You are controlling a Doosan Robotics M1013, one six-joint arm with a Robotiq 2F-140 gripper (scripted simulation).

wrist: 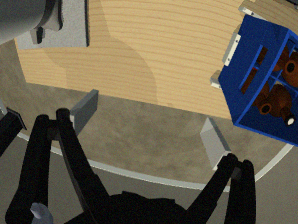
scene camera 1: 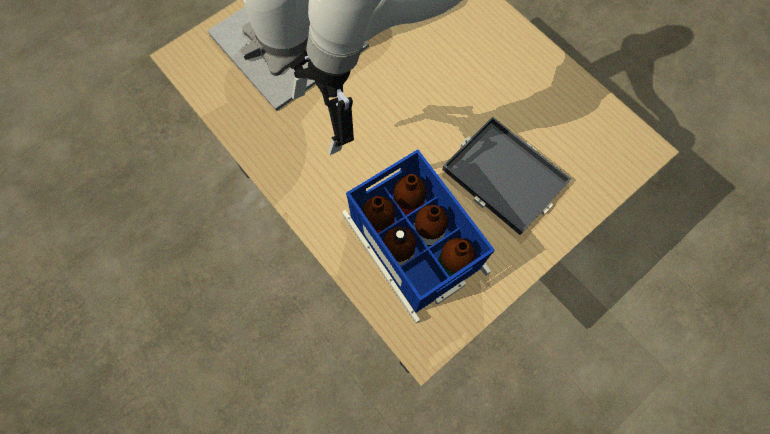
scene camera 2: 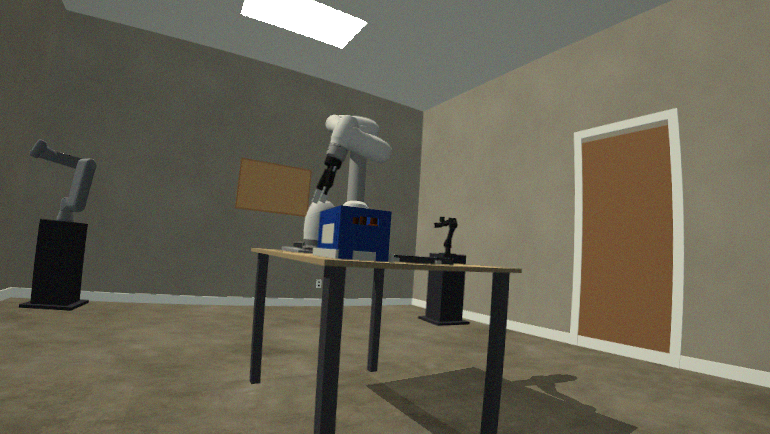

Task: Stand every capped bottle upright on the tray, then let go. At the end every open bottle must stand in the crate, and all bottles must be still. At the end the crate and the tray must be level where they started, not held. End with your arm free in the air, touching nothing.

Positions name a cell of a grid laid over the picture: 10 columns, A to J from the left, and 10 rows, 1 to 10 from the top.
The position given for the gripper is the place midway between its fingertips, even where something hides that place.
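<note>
The gripper (scene camera 1: E3) is visible, and the wrist view (wrist: F6) shows the gripper too. A grey tray (scene camera 1: G5) is also in the scene.
</note>
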